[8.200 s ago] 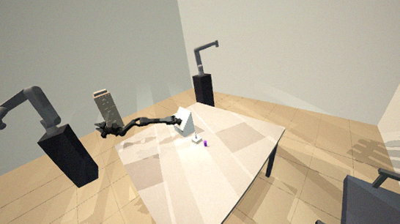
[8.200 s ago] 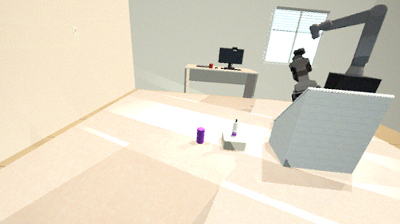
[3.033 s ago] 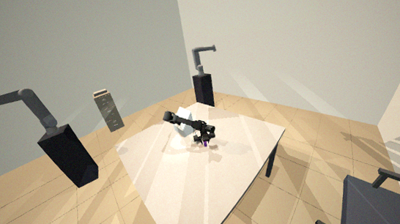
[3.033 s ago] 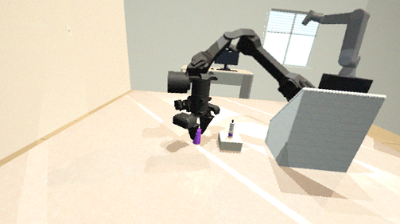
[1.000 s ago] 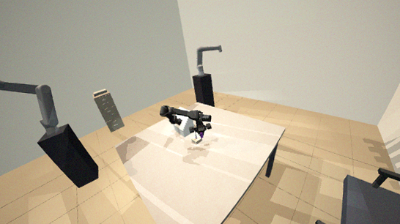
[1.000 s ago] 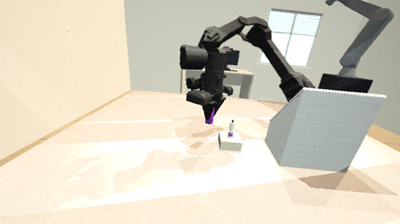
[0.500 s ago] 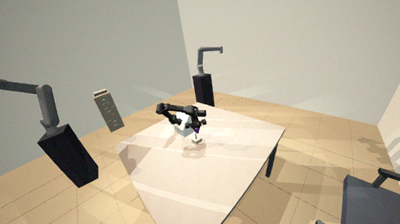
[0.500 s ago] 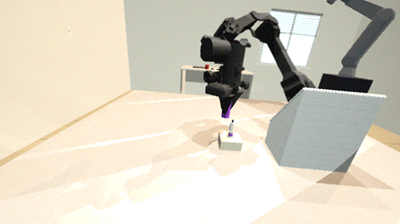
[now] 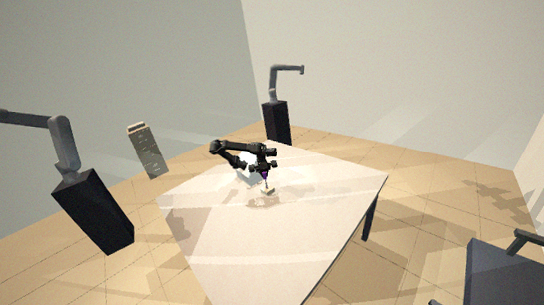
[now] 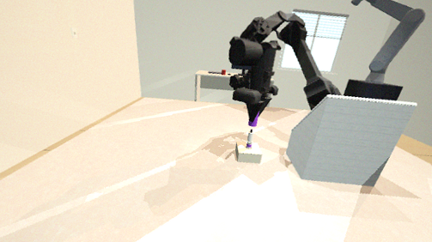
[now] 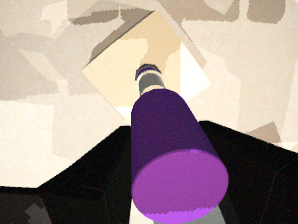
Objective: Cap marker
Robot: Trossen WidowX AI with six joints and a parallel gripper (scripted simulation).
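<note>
Right now the white holder block is 11 cm below my gripper tip. From my gripper tip the other things lie so: purple cap: 1 cm above.
</note>
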